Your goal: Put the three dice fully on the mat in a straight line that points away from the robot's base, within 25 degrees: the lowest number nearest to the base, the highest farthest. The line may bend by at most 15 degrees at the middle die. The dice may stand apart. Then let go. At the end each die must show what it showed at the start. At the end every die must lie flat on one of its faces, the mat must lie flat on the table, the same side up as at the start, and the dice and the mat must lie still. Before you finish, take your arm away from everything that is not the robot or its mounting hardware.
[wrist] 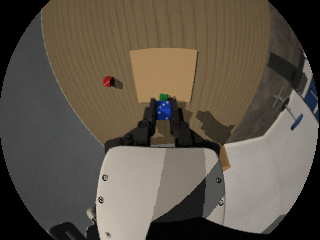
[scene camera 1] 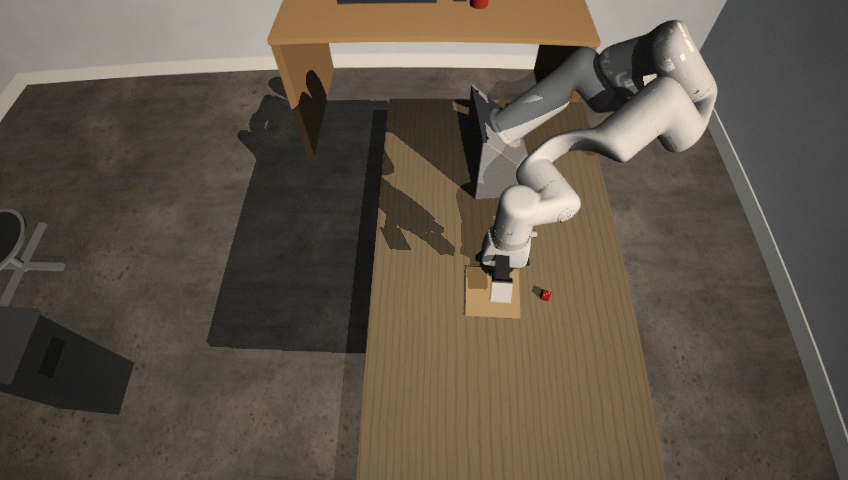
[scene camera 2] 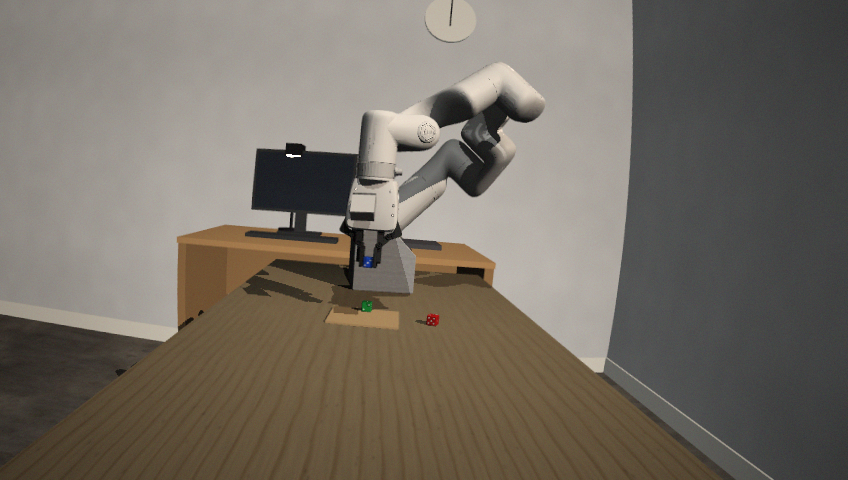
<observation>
I see my gripper (scene camera 2: 367,266) and a tan mat (scene camera 1: 478,281).
The tan mat shows as well in the wrist view (wrist: 156,71) and in scene camera 2 (scene camera 2: 382,319). My gripper also shows in the wrist view (wrist: 163,106) and in scene camera 1 (scene camera 1: 498,273).
</observation>
